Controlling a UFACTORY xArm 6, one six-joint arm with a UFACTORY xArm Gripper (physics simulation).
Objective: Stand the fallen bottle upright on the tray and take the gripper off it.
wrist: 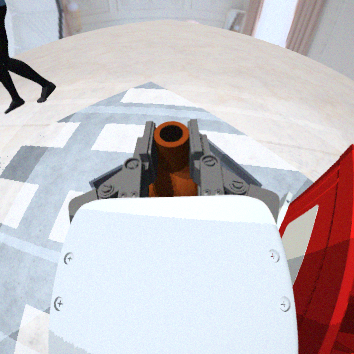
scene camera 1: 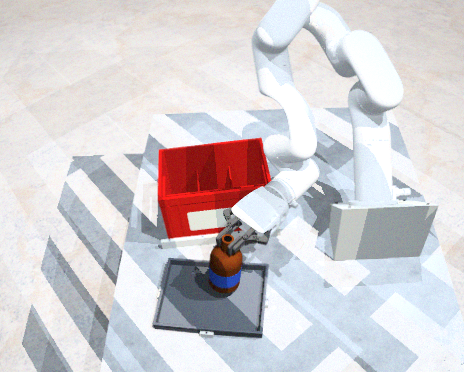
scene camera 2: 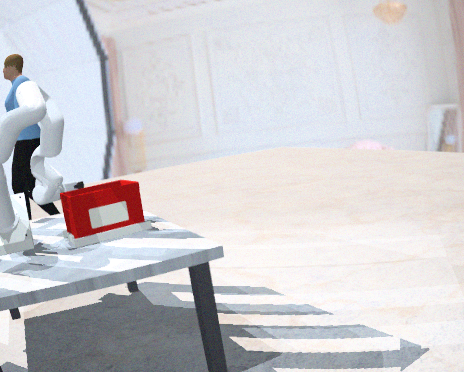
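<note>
The brown bottle with a blue band is close to upright, mouth up, over the back right part of the dark grey tray. Whether its base touches the tray floor I cannot tell. My gripper is shut on the bottle's neck, one finger on each side, reaching in from the back right, with the mouth between the fingertips. In the scene camera 2 view a small dark part of the gripper shows behind the crate; the bottle and tray do not show there.
A red crate with dividers stands close behind the tray, beside my gripper. The arm's grey base block is at the right of the table. A person stands beyond the table.
</note>
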